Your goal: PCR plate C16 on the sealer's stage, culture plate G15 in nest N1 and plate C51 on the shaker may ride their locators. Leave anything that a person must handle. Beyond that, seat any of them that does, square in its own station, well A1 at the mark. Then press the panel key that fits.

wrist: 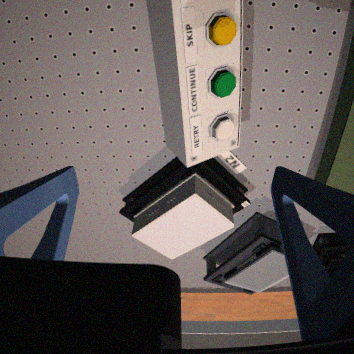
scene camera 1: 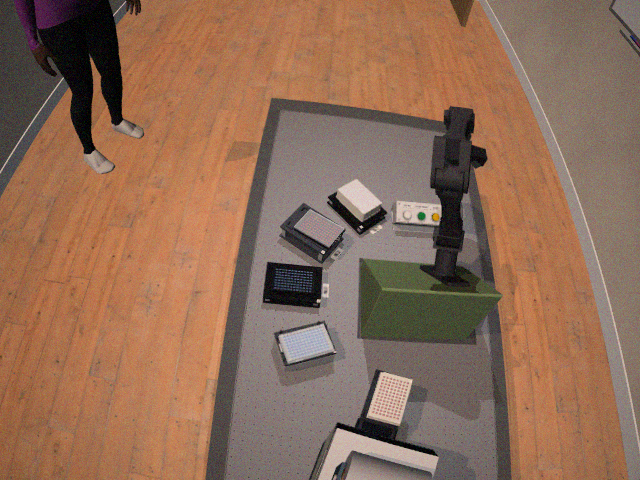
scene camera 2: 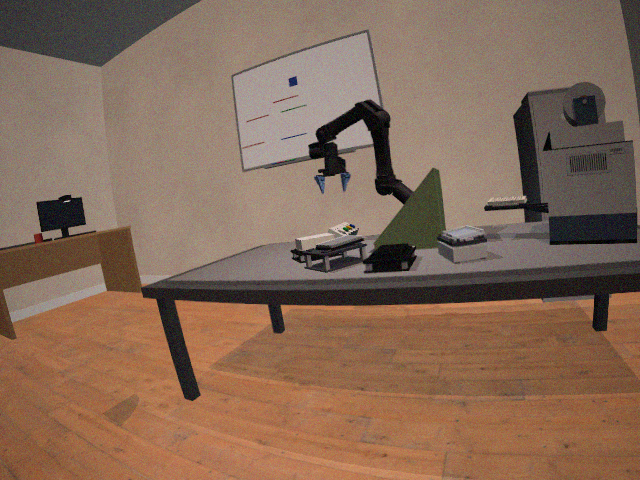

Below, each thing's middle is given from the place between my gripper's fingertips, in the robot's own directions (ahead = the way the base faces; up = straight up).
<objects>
I see the thick white plate (scene camera 1: 354, 196) 22 cm ahead of my hand, 4 cm to the right of it and 17 cm below it. Round my hand: pale blue plate (scene camera 1: 303, 344) 43 cm ahead, 46 cm to the left, 15 cm below.
</objects>
